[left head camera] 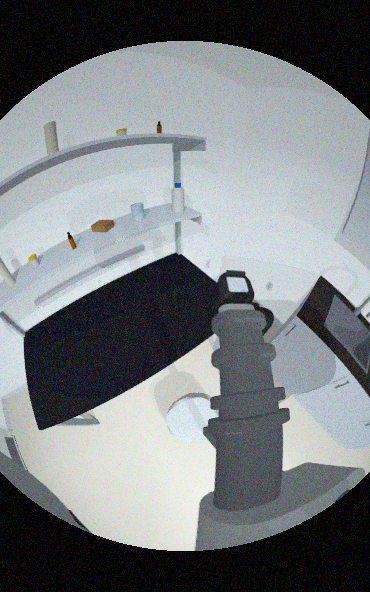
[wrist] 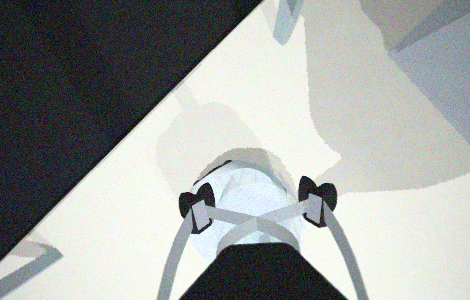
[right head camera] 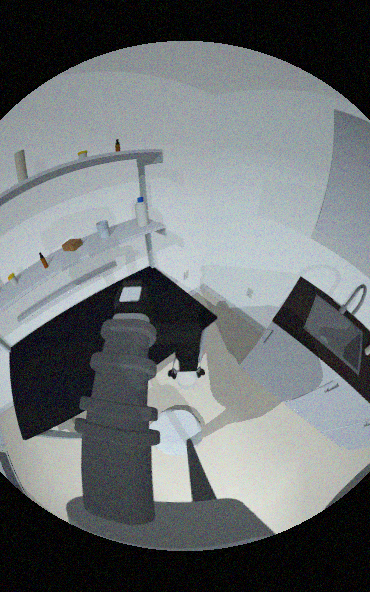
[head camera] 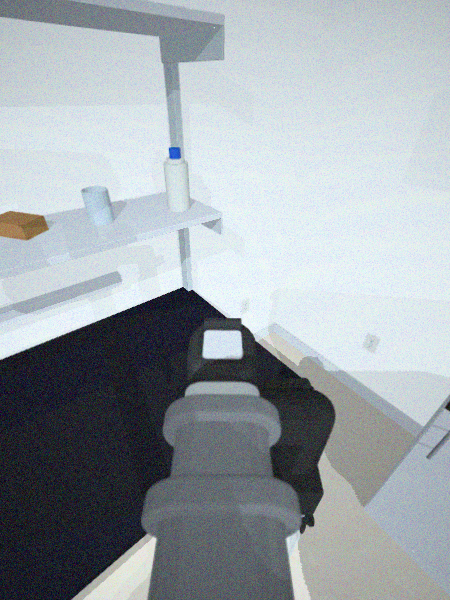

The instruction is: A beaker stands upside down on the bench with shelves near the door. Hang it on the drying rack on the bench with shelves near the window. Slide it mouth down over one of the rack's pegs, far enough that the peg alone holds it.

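Frame: origin at the robot's base, x ahead, y left, z up, level; millimetres.
Where they show: gripper, between the fingertips: (wrist: pixel 256 195) (right head camera: pixel 185 374); robot's base, origin of its link: (left head camera: pixel 191 418) (right head camera: pixel 175 430).
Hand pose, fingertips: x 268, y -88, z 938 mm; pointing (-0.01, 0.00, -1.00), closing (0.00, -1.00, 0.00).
Each offset is from my fingertips to the top centre of the thing. "spot": to the spot under its first point. Level surfaces: height alone.
My gripper (right head camera: pixel 186 373) (wrist: pixel 256 195) is shut on a clear, pale blue beaker {46 mm up, 13 mm back, 0 mm left} (right head camera: pixel 188 381) (wrist: pixel 254 192), which shows between the two dark fingertips in the right head and wrist views. The gripper points down, beyond the front edge of the black bench top {202 mm down} (head camera: pixel 100 425) (left head camera: pixel 120 325) (right head camera: pixel 60 350) (wrist: pixel 100 75). In the wrist view the beaker overlaps the pale seat behind it, so its outline is faint and I cannot tell which way its mouth faces. The arm hides most of the gripper in the head view. The drying rack does not show.
Shelves above the bench hold a white bottle with a blue cap {spot: 336 mm up, 757 mm ahead, 227 mm left} (head camera: pixel 177 185) (left head camera: pixel 177 198) (right head camera: pixel 141 212), a pale blue cup {spot: 311 mm up, 638 mm ahead, 433 mm left} (head camera: pixel 98 205) and a brown block {spot: 293 mm up, 533 mm ahead, 590 mm left} (head camera: pixel 22 225). A round stool (left head camera: pixel 187 422) (right head camera: pixel 175 435) stands before the bench. A sink {spot: 163 mm down, 201 mm ahead, 1157 mm right} (left head camera: pixel 347 325) (right head camera: pixel 332 332) is at the right.
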